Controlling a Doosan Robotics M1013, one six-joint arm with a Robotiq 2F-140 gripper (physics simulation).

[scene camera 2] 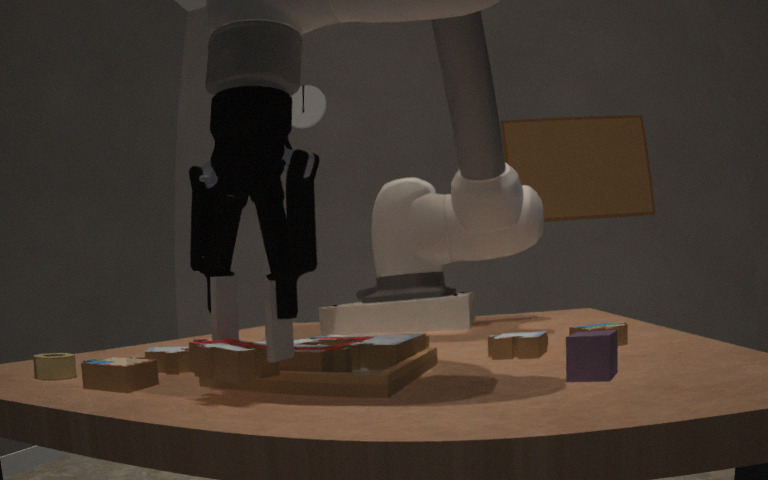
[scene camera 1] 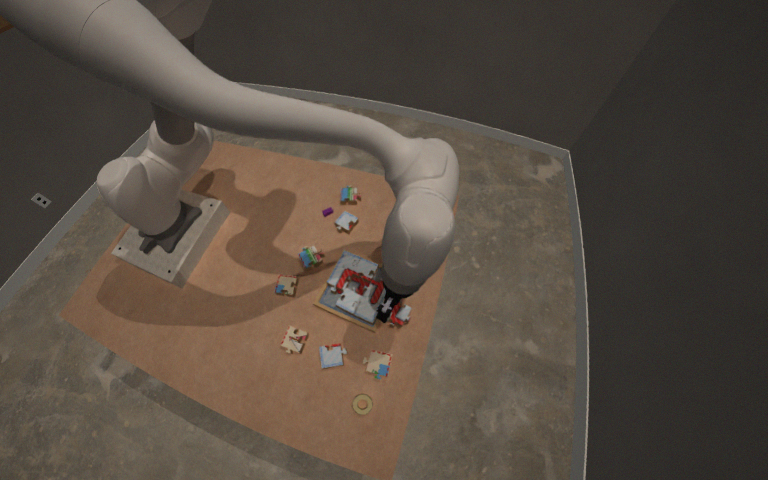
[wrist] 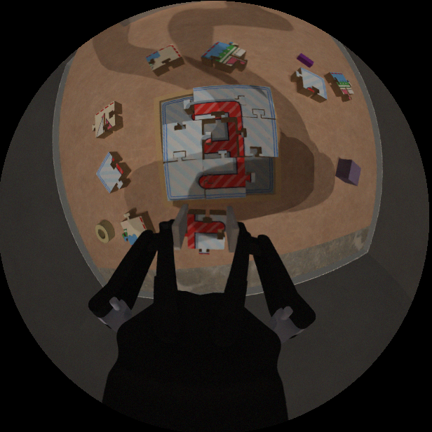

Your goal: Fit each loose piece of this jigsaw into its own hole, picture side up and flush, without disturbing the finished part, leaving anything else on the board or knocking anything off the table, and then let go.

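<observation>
The board [scene camera 1: 342,316] [scene camera 2: 317,386] [wrist: 278,182] bears a partly finished picture, a red striped figure on pale blue stripes. In the wrist view, gaps show at its top left corner, centre and bottom right corner. My gripper [scene camera 2: 252,348] [wrist: 206,214] is shut on a red-and-white piece [scene camera 1: 404,313] [scene camera 2: 226,365] [wrist: 207,229], held picture side up and roughly level just outside the board's edge, above the table. Two pale blue pieces with some red lie loose: one piece [scene camera 1: 331,356] [wrist: 108,172] left of the board and another piece [scene camera 1: 346,221] [wrist: 312,84] beyond its top right in the wrist view.
Cream pieces [scene camera 1: 286,285] [scene camera 1: 293,340] [scene camera 1: 378,363] and blue-green pieces [scene camera 1: 310,256] [scene camera 1: 350,194] lie around the board. A yellow ring [scene camera 1: 355,404] [scene camera 2: 54,370], a small purple block [scene camera 1: 327,211] [wrist: 305,60] and a larger dark purple block [scene camera 2: 590,357] [wrist: 348,171] stand on the table.
</observation>
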